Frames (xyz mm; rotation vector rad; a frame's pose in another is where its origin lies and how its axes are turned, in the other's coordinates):
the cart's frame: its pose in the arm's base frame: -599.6 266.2 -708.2 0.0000 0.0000 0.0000
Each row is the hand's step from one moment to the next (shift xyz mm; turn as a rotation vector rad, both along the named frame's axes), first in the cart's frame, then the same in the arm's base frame.
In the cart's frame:
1: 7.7 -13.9 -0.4 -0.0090 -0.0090 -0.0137
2: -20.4 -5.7 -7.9 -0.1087 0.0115 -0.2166
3: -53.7 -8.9 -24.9 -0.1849 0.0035 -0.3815
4: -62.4 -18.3 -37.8 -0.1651 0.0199 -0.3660
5: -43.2 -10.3 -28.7 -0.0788 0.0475 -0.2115
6: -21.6 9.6 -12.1 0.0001 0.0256 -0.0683
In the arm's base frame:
1: 7.7 -13.9 -0.4 -0.0090 -0.0090 -0.0137
2: -20.4 -5.7 -7.9 -0.1087 0.0115 -0.2166
3: -53.7 -8.9 -24.9 -0.1849 0.0035 -0.3815
4: -62.4 -18.3 -37.8 -0.1651 0.0199 -0.3660
5: -43.2 -10.3 -28.7 -0.0788 0.0475 -0.2115
6: -21.6 9.6 -12.1 0.0001 0.0256 -0.0683

